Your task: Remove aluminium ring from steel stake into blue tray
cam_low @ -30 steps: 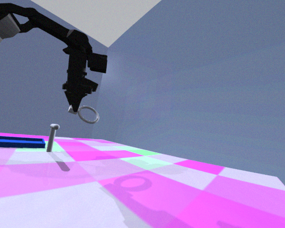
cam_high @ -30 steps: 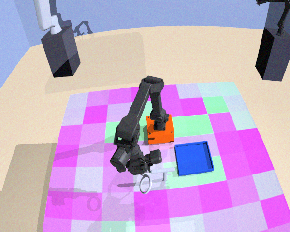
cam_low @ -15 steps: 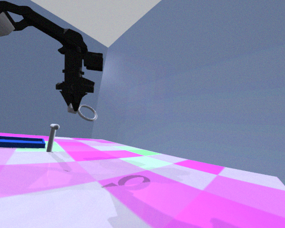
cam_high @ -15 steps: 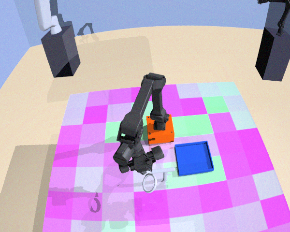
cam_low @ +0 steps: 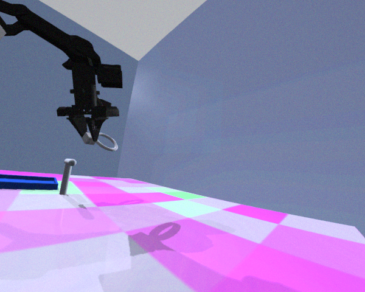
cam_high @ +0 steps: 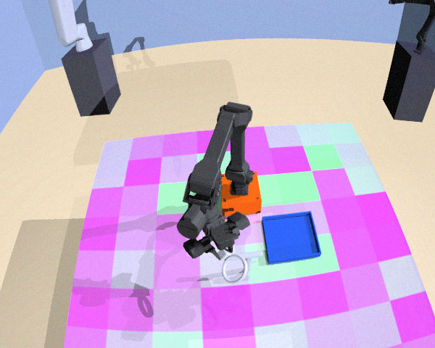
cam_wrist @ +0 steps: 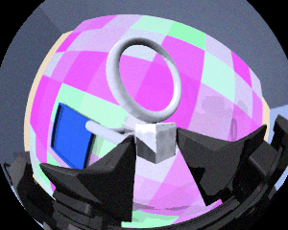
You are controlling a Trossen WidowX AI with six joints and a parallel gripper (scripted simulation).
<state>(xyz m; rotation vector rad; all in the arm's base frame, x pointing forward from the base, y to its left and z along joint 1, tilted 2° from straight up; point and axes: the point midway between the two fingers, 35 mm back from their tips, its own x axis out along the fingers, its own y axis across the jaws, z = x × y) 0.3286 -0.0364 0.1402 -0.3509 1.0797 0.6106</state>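
My gripper tip is now 4 cm short of the aluminium ring, 2 cm to the right of it and 1 cm below it. Also, from my gripper tip: blue tray: 22 cm to the left, 17 cm behind, 16 cm below.
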